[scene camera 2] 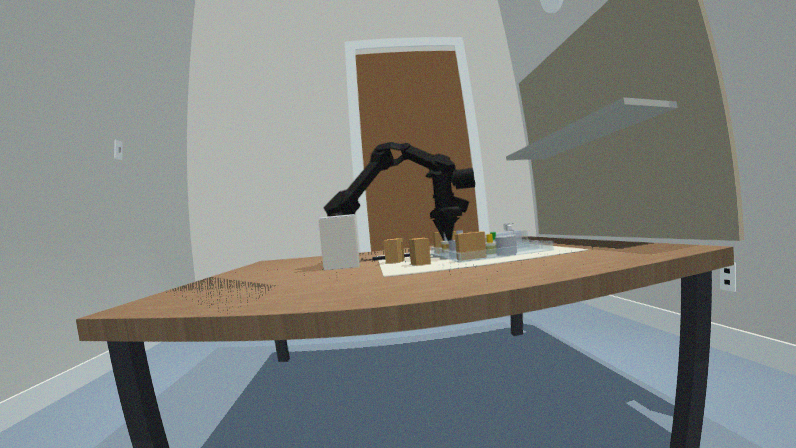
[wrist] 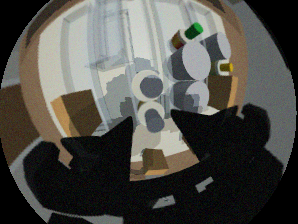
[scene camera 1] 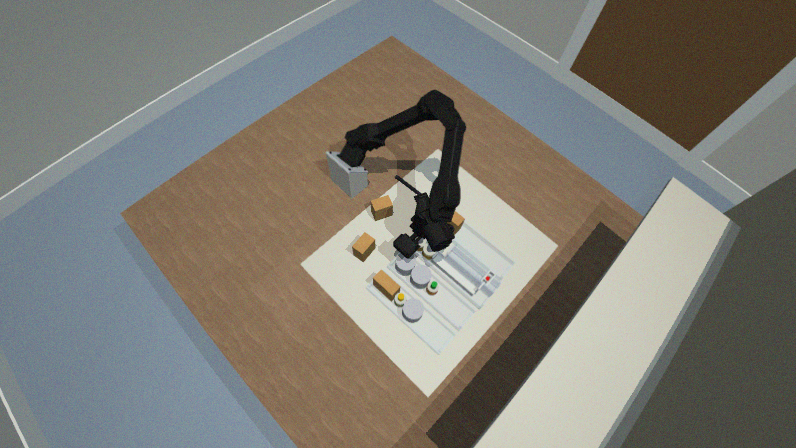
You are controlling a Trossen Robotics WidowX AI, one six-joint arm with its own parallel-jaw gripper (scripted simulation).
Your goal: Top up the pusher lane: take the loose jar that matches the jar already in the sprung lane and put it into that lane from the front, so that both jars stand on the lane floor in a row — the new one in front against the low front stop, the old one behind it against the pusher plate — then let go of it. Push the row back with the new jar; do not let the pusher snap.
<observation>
The gripper (scene camera 2: 447,241) is open and holds nothing. Further things: a jar (wrist: 147,85), a cardboard box (wrist: 77,113), a cardboard box (wrist: 221,88) and a clear sprung lane (scene camera 1: 458,258).
The gripper also shows in the wrist view (wrist: 151,115).
</observation>
